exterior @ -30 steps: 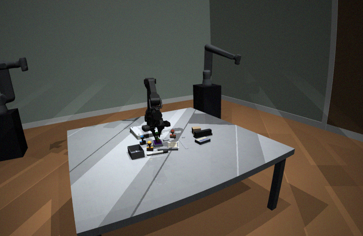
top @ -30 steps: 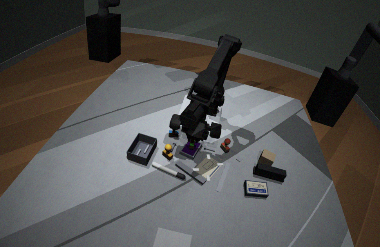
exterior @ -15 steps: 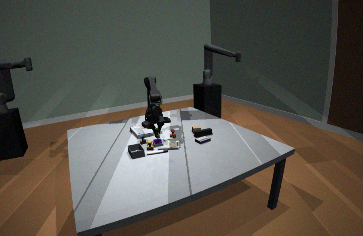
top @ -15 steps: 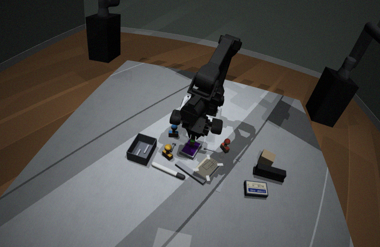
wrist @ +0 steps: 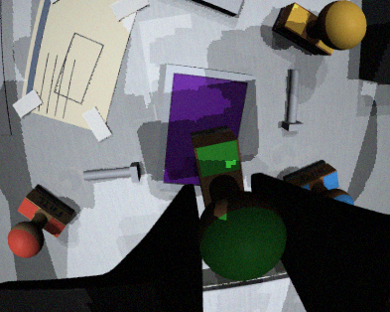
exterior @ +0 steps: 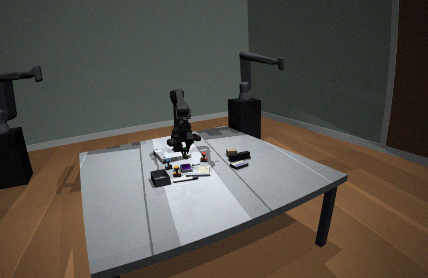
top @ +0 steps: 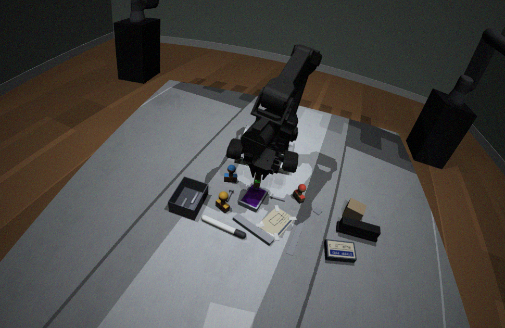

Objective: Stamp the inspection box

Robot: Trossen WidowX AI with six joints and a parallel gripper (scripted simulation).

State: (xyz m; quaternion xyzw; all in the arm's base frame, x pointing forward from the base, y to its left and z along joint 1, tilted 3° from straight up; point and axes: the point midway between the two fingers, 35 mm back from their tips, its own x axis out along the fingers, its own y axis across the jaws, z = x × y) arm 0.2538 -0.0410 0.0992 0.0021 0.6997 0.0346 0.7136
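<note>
The cream card is 6 cm ahead of my gripper tip, 9 cm to the left of it and 9 cm below it. The rest, counted from my gripper tip: yellow-knobbed stamp (7 cm ahead, 8 cm to the right, 7 cm below); then green-topped stamp (right at my gripper tip); then purple ink pad (9 cm below).
</note>
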